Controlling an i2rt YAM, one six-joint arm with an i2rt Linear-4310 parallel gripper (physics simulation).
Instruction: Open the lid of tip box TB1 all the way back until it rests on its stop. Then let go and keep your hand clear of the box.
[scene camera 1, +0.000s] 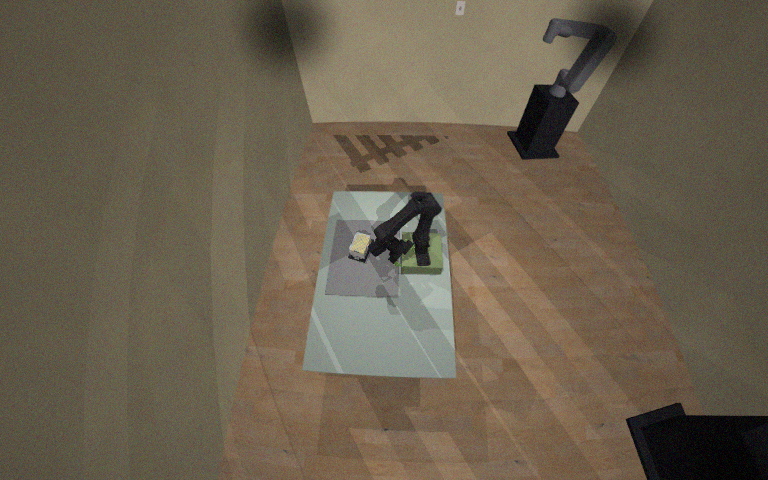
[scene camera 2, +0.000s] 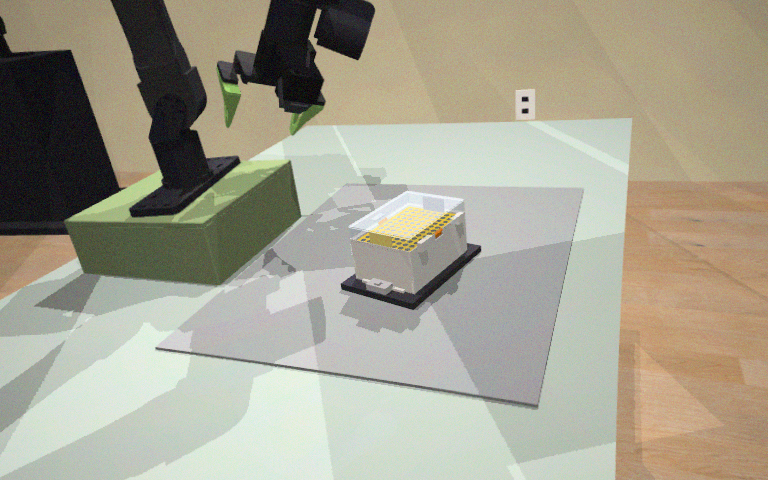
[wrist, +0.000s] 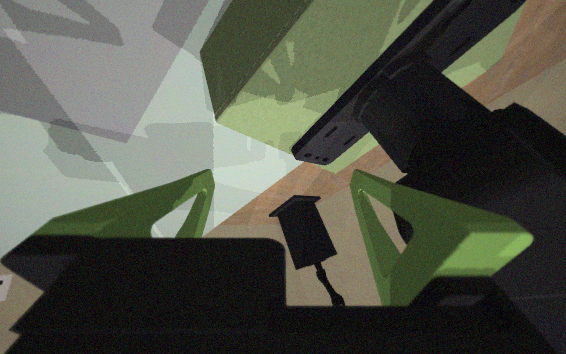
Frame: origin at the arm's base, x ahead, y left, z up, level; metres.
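Seen in the pictures: gripper, fingertip midpoint: (scene camera 1: 408, 258) (scene camera 2: 260, 129) (wrist: 282, 177); arm's base at its link origin: (scene camera 1: 421, 249) (scene camera 2: 191, 186) (wrist: 382, 86).
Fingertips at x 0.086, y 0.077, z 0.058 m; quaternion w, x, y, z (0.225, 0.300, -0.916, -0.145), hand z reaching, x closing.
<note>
Pixels of each thing's top centre, then the offset from my fingertips to it. "spot": a spot on its surface instead. Level surfaces: height alone.
- tip box at its top centre: (scene camera 2: 407, 212) (scene camera 1: 359, 242) 0.247 m ahead, 0.170 m right, 0.065 m down
- dark base plate at a spot on its surface: (scene camera 2: 412, 302) spot: 0.262 m ahead, 0.260 m right, 0.135 m down
- grey mat at its surface level: 0.143 m down
- pale green table at its surface level: 0.146 m down
A tip box (scene camera 1: 360, 246) (scene camera 2: 380, 267) with pale walls and yellow tip rack stands on a dark base plate (scene camera 2: 412, 302). Its clear lid (scene camera 2: 405, 199) lies closed over the top; no label is readable. My gripper (scene camera 2: 260, 129) (wrist: 282, 177) has two green fingers, wide open with nothing between them. It hangs in the air near the arm's base, well above table height and apart from the box. The box and lid do not show in the wrist view. In scene camera 1 the fingers are mostly hidden by the arm.
The box's base is on a grey mat (scene camera 1: 362, 283) (scene camera 2: 481, 345) on the pale green table (scene camera 1: 379, 345) (scene camera 2: 589, 152). My arm is mounted on a green block (scene camera 1: 421, 270) (scene camera 2: 147, 249) (wrist: 260, 107) beside the mat. Another arm's black pedestal (scene camera 1: 546, 121) (wrist: 306, 235) stands on the floor beyond.
</note>
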